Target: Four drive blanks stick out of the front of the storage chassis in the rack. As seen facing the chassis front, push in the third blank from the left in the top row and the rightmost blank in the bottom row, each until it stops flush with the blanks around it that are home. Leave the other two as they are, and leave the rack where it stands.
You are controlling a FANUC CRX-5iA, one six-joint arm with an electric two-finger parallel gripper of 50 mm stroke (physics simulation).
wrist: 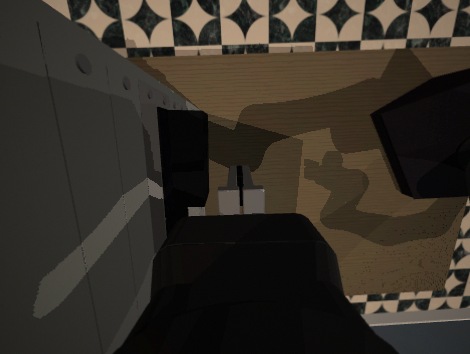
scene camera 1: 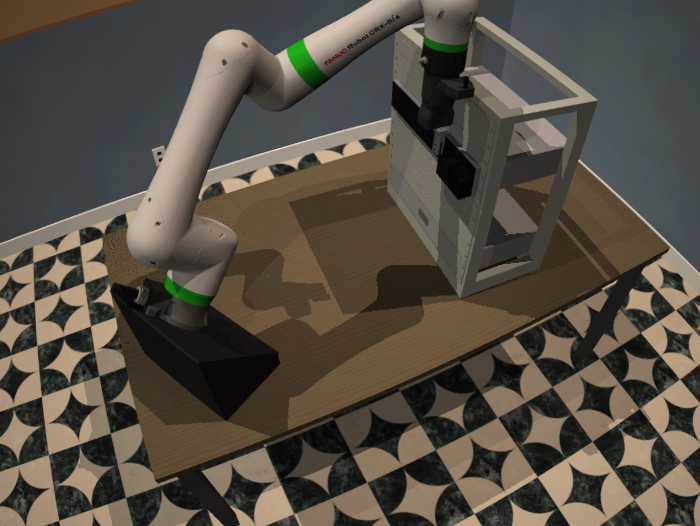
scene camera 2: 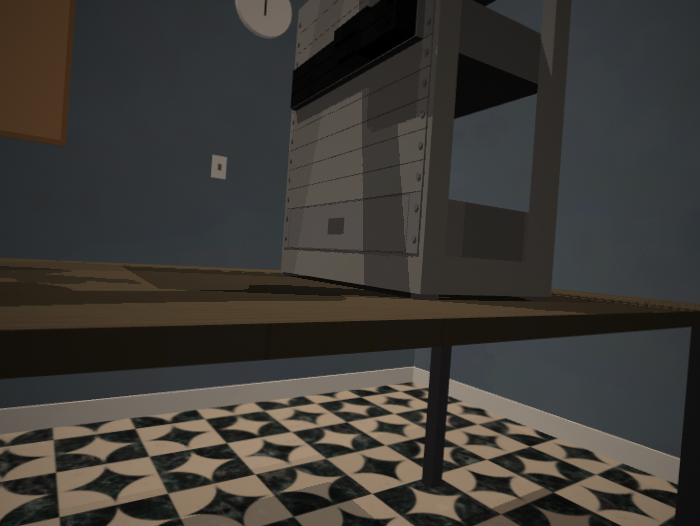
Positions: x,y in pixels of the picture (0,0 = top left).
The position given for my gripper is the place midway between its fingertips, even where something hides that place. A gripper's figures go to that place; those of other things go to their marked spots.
My gripper (scene camera 1: 437,152): 120 cm from the lens. A grey rack (scene camera 1: 456,202) is 137 cm from the lens.
